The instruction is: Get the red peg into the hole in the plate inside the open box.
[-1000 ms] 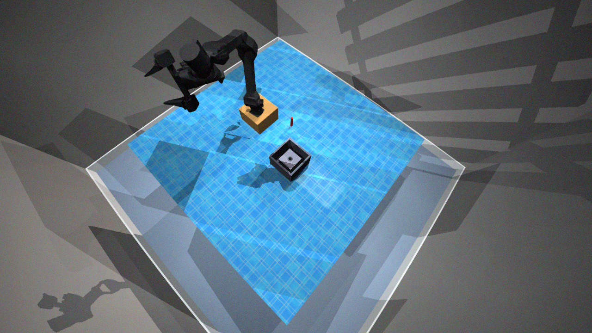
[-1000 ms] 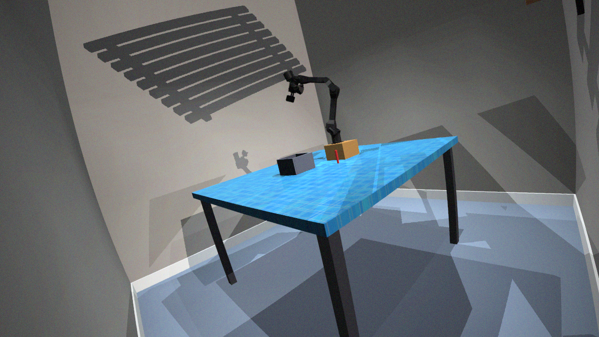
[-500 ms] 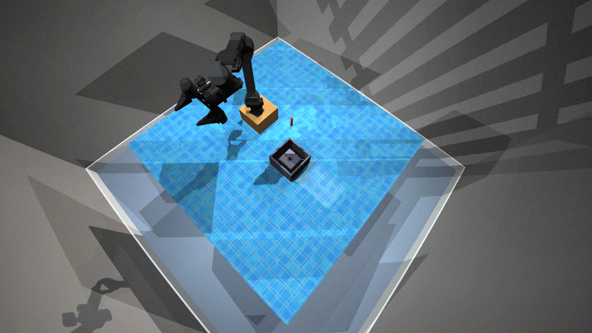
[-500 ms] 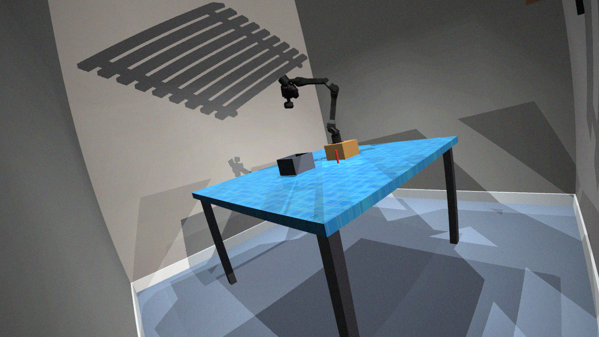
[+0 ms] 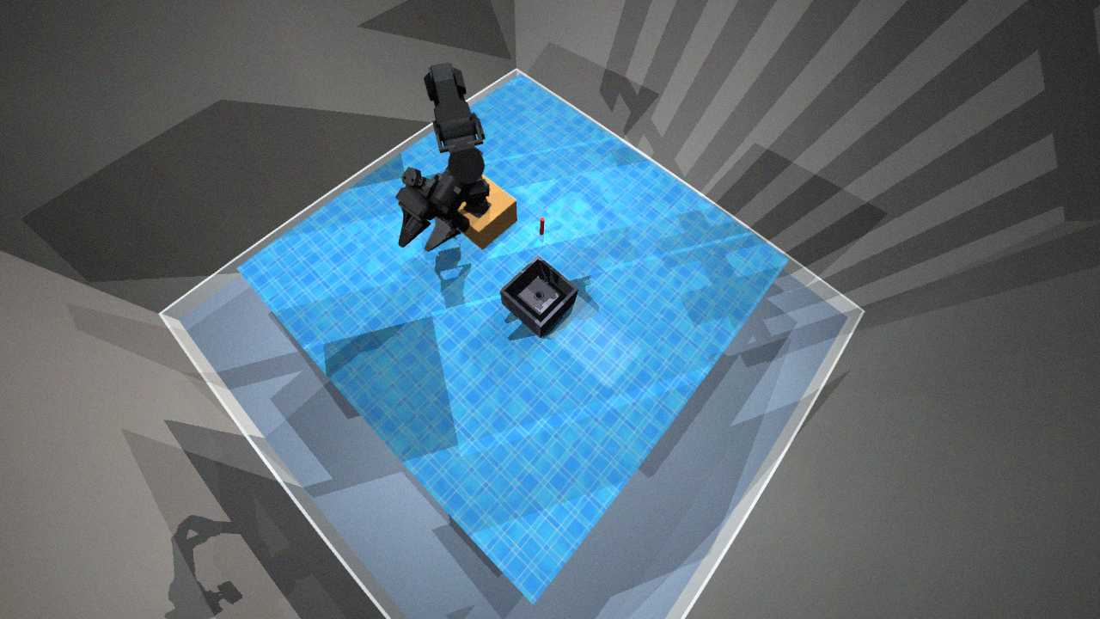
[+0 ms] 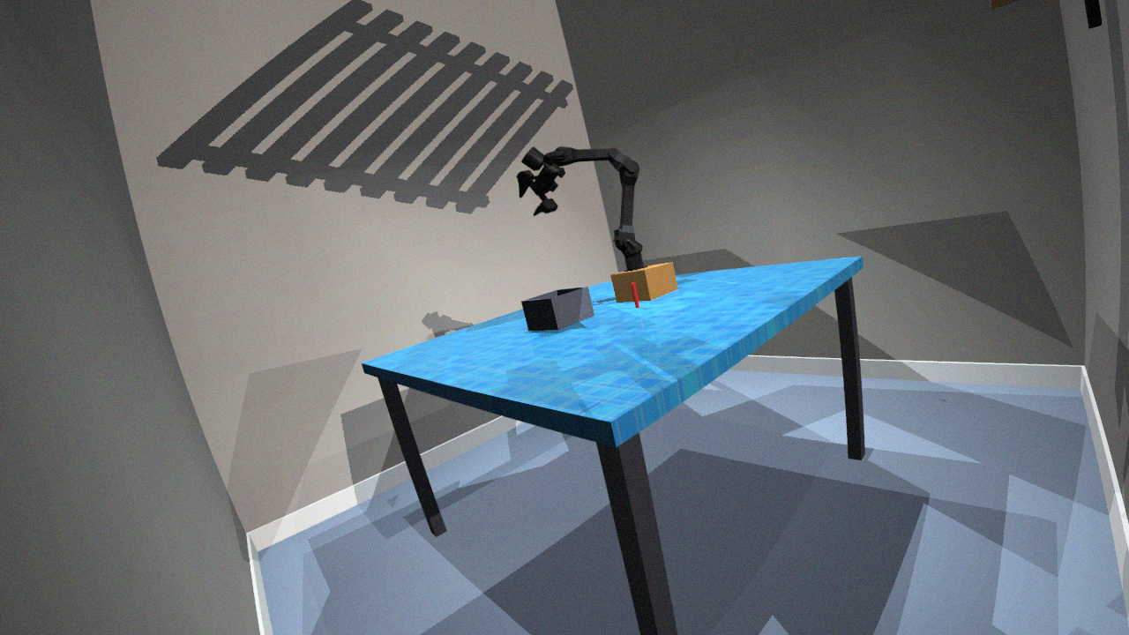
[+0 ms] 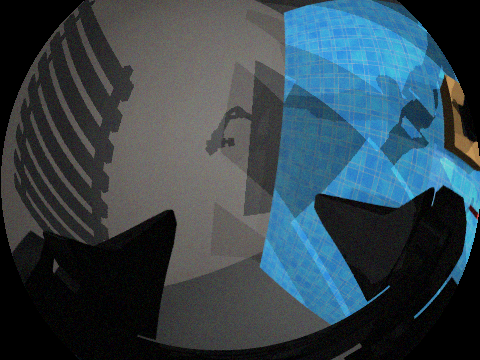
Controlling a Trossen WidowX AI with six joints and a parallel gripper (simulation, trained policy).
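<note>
Right now my gripper tip is 30 mm short of the red peg, 410 mm to the right of it and 380 mm above it. Also, from my gripper tip: grey plate 170 mm ahead, 200 mm to the left, 370 mm below; dark box 170 mm ahead, 200 mm to the left, 390 mm below.
</note>
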